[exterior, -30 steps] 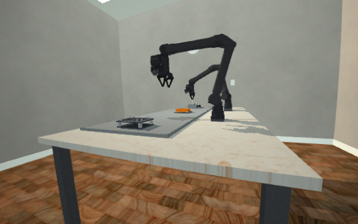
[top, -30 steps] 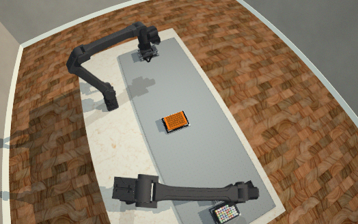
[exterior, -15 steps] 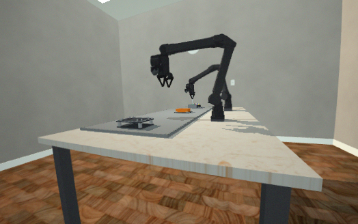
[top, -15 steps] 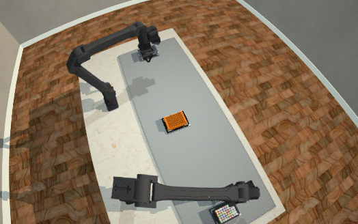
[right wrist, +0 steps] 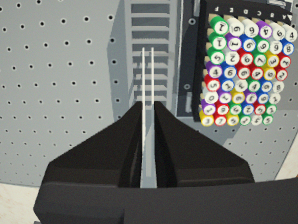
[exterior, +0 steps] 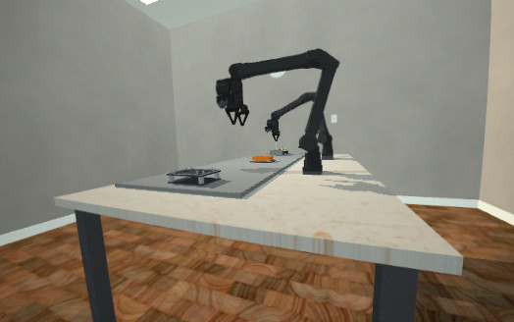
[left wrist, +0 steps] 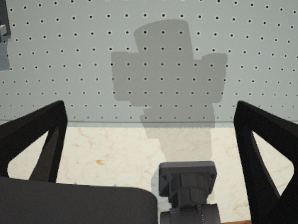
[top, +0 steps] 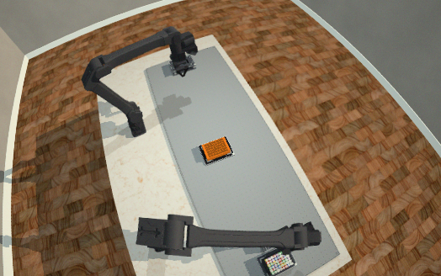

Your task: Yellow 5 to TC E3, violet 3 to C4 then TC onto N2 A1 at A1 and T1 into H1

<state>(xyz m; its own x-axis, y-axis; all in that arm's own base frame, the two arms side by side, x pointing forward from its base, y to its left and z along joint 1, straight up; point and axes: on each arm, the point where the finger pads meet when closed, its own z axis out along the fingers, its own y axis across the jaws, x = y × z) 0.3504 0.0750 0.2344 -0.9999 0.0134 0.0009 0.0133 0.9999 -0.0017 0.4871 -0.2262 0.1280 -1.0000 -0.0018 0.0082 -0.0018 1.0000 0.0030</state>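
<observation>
The slotted grey holder is 130 mm below my right hand.
</observation>
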